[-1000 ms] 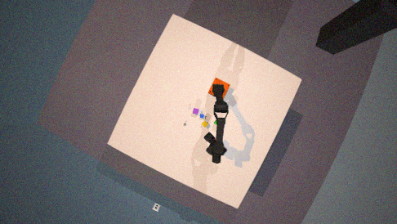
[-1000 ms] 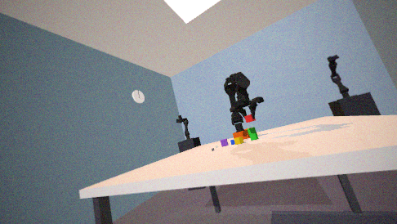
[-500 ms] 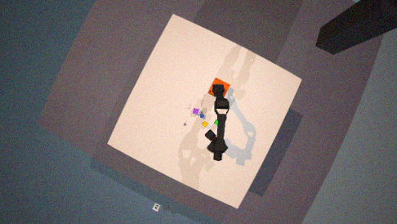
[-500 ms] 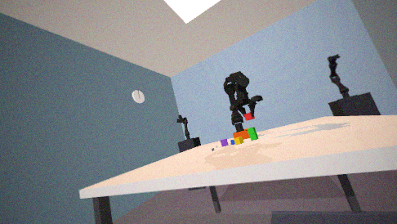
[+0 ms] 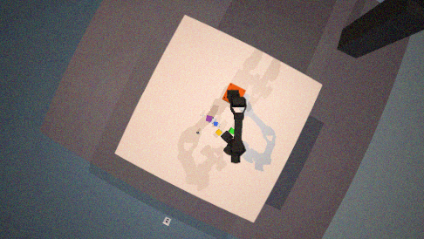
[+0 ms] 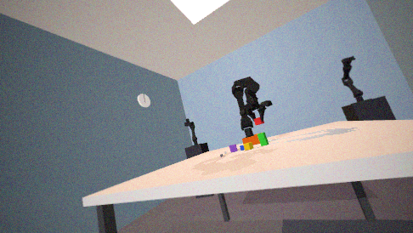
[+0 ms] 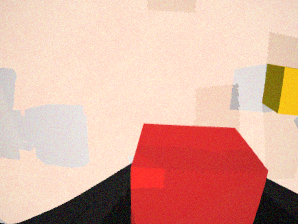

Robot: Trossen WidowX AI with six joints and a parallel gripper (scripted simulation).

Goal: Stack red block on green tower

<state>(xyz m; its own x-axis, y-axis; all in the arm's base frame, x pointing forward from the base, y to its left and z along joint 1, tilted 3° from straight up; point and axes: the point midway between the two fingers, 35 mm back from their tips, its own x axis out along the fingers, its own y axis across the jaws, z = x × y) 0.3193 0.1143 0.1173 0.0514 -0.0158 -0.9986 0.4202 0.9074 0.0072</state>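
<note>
The yellow block is 120 mm below my gripper tip, 100 mm to the right of it and 20 mm behind it. From my gripper tip the other things lie so: red block: 10 mm above; then blue block: 150 mm to the right, 120 mm below, 80 mm behind; then purple block: 210 mm to the right, 120 mm below, 100 mm behind.
</note>
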